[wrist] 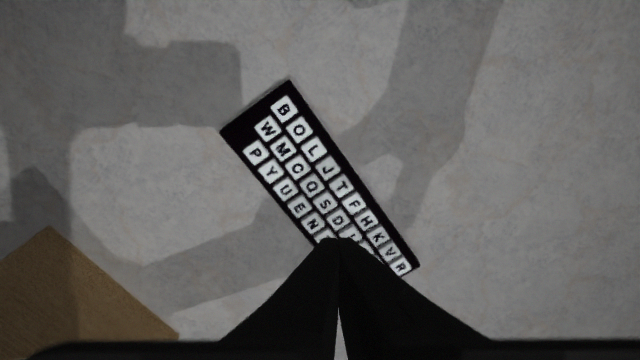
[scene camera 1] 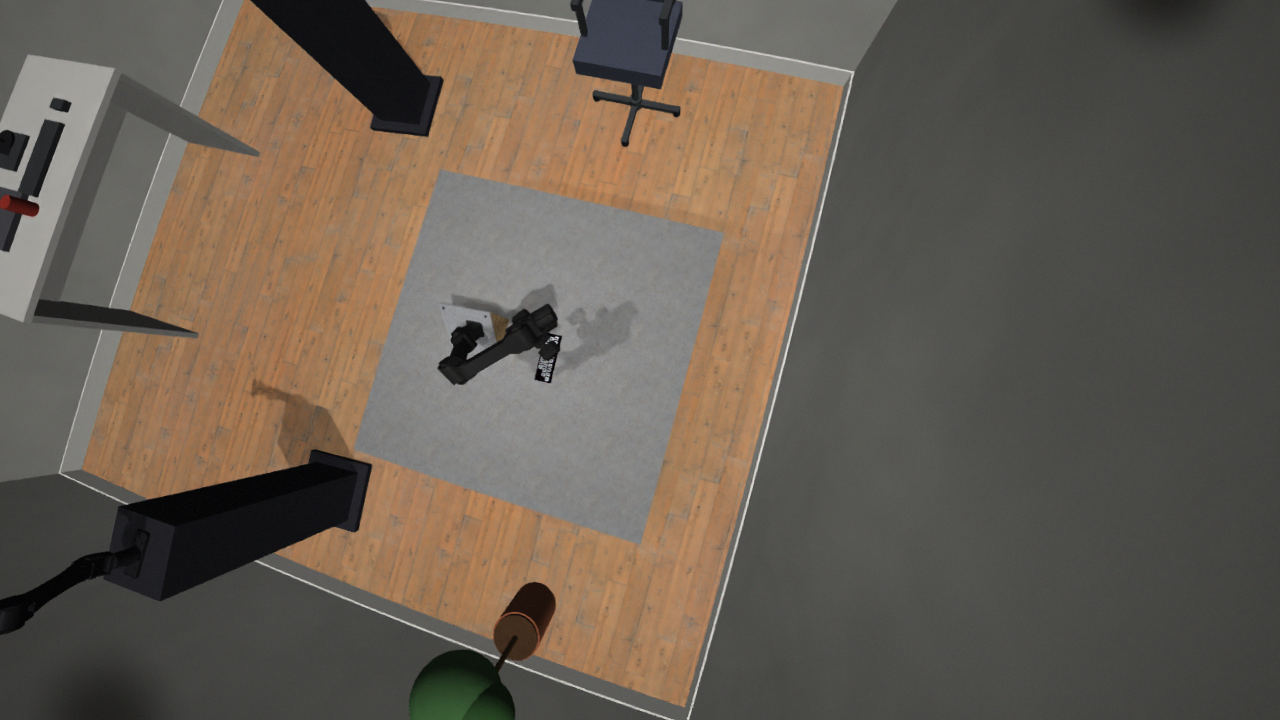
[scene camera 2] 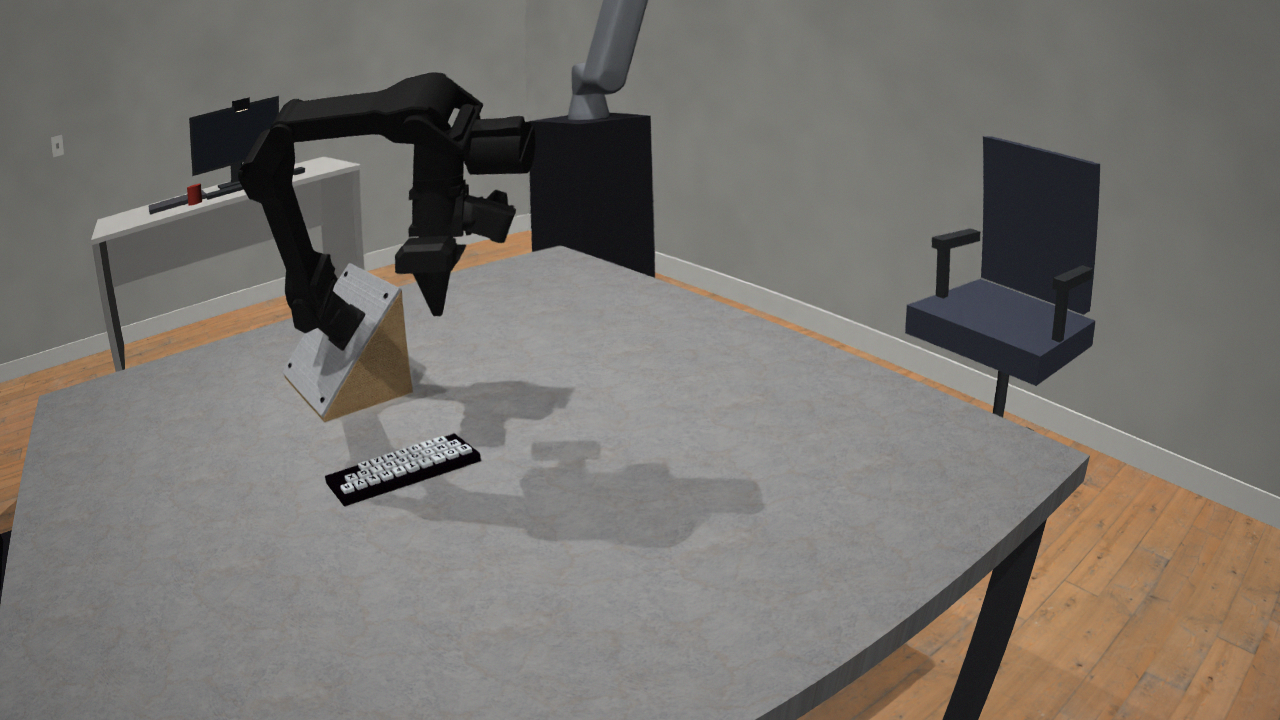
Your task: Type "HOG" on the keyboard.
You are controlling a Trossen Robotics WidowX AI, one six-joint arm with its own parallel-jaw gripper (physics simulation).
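Places are measured from the arm's base along level axes (x ahead, y left, z up), in millimetres.
Pixels of known places: gripper, fingertip midpoint: [wrist: 336, 251] [scene camera 1: 544, 339] [scene camera 2: 437, 315]; arm's base at its link origin: [scene camera 1: 475, 328] [scene camera 2: 347, 327].
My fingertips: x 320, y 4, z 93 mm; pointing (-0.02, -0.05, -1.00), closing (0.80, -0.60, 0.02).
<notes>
For each thing: its top centre in the pictures, then the offset to it from my fingertips. Level surfaces: height alone.
- black keyboard at its top centre: [wrist: 328, 208] [scene camera 2: 398, 461] [scene camera 1: 547, 357] dz -174, dx -38, dy -62 mm
- grey table at its surface level: dz -190 mm
- H key at its top centre: [wrist: 366, 221] [scene camera 2: 385, 473] dz -174, dx -19, dy -90 mm
- O key at its top centre: [wrist: 299, 130] [scene camera 2: 450, 452] dz -174, dx -17, dy +4 mm
A black keyboard [scene camera 1: 544, 368] [scene camera 2: 404, 468] [wrist: 325, 204] with white letter keys lies on the grey table [scene camera 1: 501, 447] [scene camera 2: 626, 608] [wrist: 550, 150]. In the wrist view it runs slantwise from upper left to lower right. The H key [wrist: 366, 220] and the O key [wrist: 299, 130] show in its right-hand row. The G key does not show; the fingers cover some keys at the lower end. My gripper [scene camera 2: 436, 312] [wrist: 336, 251] is shut and empty, pointing down. It hangs well above the table, and its tips overlap the lower part of the keyboard in the wrist view.
The wedge-shaped arm mount [scene camera 1: 465, 315] [scene camera 2: 386, 362] [wrist: 95, 300] stands beside the keyboard. A blue office chair [scene camera 1: 626, 40] [scene camera 2: 998, 326], a white desk [scene camera 1: 67, 179] [scene camera 2: 223, 201] and black pedestals [scene camera 1: 259, 519] [scene camera 2: 590, 192] stand around the table.
</notes>
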